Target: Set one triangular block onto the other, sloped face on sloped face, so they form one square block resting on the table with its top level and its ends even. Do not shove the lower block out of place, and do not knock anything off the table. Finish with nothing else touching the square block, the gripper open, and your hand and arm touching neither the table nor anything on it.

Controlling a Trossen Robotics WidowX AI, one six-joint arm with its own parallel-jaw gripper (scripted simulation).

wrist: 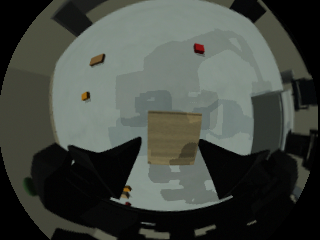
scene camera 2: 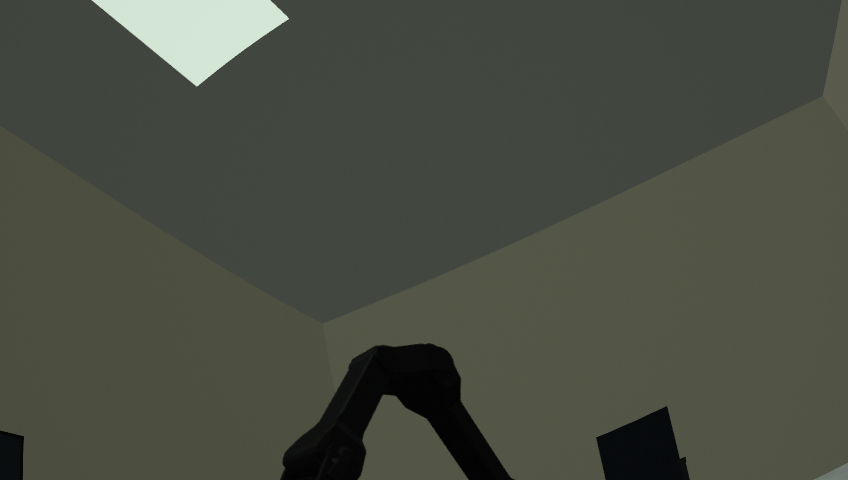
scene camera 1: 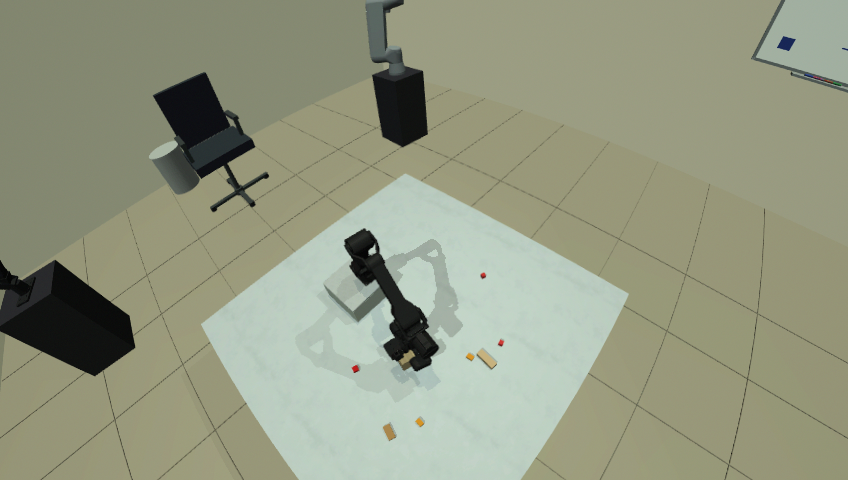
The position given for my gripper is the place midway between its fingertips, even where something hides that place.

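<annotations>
Looking through the wrist view, I see my gripper (pixel 170 141). Scene camera 1 shows me the gripper (pixel 408 355) too, whereas in scene camera 2 my gripper is out of frame.
</annotations>
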